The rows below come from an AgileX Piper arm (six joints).
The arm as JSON. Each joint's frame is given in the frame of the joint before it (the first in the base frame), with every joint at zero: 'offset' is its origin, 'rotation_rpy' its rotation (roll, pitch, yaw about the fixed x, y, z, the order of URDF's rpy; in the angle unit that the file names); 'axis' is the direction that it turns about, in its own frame. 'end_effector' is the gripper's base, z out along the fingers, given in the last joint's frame.
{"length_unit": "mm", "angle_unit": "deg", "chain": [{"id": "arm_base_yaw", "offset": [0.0, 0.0, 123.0], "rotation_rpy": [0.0, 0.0, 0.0], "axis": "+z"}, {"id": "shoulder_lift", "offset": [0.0, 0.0, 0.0], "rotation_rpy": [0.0, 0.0, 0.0], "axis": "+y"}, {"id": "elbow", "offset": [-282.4, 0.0, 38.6], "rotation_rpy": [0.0, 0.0, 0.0], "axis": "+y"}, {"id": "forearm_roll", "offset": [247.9, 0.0, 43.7], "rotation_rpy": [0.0, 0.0, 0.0], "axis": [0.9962, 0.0, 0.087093]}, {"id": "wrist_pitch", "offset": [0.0, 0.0, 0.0], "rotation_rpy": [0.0, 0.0, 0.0], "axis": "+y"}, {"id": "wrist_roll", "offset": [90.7, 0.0, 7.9], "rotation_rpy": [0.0, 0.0, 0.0], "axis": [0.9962, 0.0, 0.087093]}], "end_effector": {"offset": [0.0, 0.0, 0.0], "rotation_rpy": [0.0, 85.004, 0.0]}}
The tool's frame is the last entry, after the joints.
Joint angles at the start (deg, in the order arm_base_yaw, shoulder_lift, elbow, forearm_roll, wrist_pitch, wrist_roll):
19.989, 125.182, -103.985, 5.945, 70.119, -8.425
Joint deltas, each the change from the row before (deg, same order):
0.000, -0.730, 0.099, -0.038, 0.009, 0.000
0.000, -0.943, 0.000, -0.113, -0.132, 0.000
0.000, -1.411, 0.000, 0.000, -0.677, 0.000
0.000, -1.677, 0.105, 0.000, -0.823, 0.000
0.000, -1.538, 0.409, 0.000, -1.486, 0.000
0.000, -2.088, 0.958, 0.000, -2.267, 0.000
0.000, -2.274, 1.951, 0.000, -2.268, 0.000
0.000, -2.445, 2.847, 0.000, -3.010, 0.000
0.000, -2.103, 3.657, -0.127, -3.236, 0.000
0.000, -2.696, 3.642, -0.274, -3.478, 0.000
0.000, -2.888, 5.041, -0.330, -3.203, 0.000
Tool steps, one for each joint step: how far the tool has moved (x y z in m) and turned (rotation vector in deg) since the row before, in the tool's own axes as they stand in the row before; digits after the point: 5 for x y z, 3 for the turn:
0.00077, 0.00055, -0.00529, 0.104, -0.610, -0.074
0.00045, 0.00060, -0.00738, 0.229, -1.048, -0.129
-0.00009, 0.00101, -0.01107, 0.256, -2.066, -0.134
0.00002, 0.00117, -0.01275, 0.293, -2.370, -0.148
-0.00043, 0.00085, -0.01045, 0.340, -2.587, -0.105
-0.00007, 0.00102, -0.01258, 0.451, -3.361, -0.104
0.00266, 0.00103, -0.00997, 0.365, -2.564, -0.029
0.00435, 0.00090, -0.00771, 0.402, -2.579, 0.035
0.00709, 0.00040, -0.00193, 0.436, -1.644, 0.064
0.00677, 0.00050, -0.00661, 0.645, -2.469, -0.085
0.01298, 0.00069, -0.00296, 0.531, -0.992, -0.054

